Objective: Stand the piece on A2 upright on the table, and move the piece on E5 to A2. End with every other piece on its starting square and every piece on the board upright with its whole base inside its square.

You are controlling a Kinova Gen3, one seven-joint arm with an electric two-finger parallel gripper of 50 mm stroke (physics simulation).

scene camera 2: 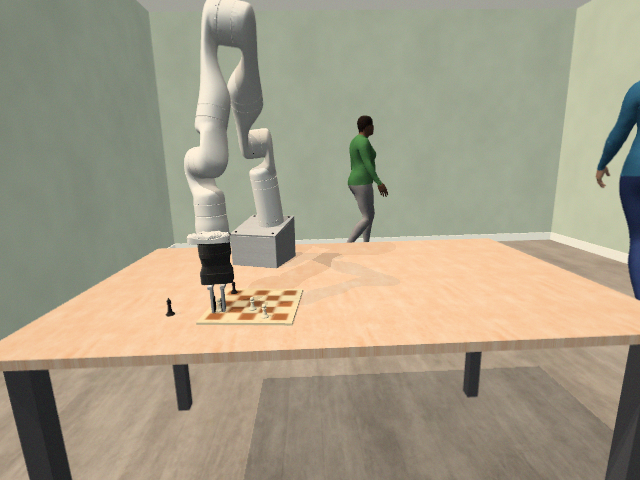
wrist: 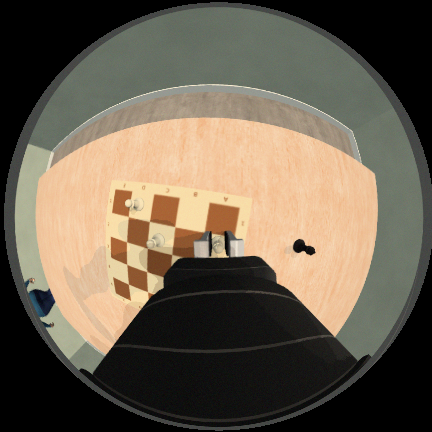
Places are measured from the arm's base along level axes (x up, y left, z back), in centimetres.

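Pixels of known places: gripper, fingertip midpoint: (scene camera 2: 219,310) (wrist: 217,239); arm's base, link origin: (scene camera 2: 271,222).
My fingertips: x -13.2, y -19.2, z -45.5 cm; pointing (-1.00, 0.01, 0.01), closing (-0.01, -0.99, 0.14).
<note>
Ahead of a thing's pixels: the offset from my fingertips to its top centre.
My gripper (scene camera 2: 218,308) (wrist: 217,239) is shut on a white pawn @[dx +2.9, dy +0.1, dz +0.5 cm] (scene camera 2: 219,303) (wrist: 218,244), held upright between the two fingers over A2 at board level. Whether its base touches the square is hidden. The chessboard @[dx -0.3, dy +8.8, dz +2.5 cm] (scene camera 2: 245,323) (wrist: 156,188) lies flat on the table. A black piece @[dx +3.4, dy -11.5, dz +3.4 cm] (scene camera 2: 169,308) (wrist: 303,247) stands upright on the table, off the board beside the A column. E5 shows no piece in scene camera 2.
A white pawn @[dx +2.8, dy +7.9, dz -1.0 cm] (scene camera 2: 252,303) (wrist: 155,241) stands on C2. Another white pawn @[dx +2.8, dy +10.2, dz -6.3 cm] (scene camera 2: 264,311) (wrist: 134,204) stands on D1. A black piece @[dx +2.8, dy +3.9, dz +12.1 cm] (scene camera 2: 233,288) stands at A5, behind the gripper in scene camera 2. The robot's base box (scene camera 2: 256,249) is at the table's back.
</note>
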